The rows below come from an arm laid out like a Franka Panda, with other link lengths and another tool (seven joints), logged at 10 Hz.
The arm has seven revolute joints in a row. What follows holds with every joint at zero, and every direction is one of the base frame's.
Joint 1 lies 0.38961 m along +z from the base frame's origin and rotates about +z.
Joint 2 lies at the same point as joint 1 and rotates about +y.
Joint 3 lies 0.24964 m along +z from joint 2 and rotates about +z.
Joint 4 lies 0.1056 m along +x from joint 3 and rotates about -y.
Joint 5 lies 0.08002 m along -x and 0.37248 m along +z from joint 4 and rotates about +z.
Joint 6 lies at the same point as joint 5 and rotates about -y.
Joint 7 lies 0.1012 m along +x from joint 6 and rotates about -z.
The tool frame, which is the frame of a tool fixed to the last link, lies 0.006 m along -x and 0.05 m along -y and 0.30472 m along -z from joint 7; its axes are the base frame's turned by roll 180, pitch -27.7 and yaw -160.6 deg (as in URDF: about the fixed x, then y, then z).
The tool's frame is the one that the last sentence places.
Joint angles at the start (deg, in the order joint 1, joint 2, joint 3, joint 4, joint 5, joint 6, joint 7):
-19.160 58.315 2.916 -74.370 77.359 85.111 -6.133
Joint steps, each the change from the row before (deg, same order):
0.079 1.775 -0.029 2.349 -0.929 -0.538 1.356
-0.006 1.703 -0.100 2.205 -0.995 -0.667 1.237
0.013 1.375 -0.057 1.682 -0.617 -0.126 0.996
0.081 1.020 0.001 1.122 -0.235 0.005 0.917
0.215 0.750 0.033 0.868 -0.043 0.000 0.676
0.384 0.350 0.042 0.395 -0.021 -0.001 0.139
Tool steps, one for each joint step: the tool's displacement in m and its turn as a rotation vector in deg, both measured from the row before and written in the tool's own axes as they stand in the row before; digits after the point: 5 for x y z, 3 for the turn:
0.00021 -0.00641 -0.00030 0.201 0.774 1.100
0.00152 -0.00723 -0.00104 0.243 0.780 1.117
-0.00053 -0.00643 -0.00163 0.144 0.217 0.956
-0.00118 -0.00441 0.00007 -0.184 0.102 0.848
-0.00172 -0.00213 0.00189 -0.168 0.187 0.521
-0.00169 -0.00102 0.00417 0.091 0.371 0.107

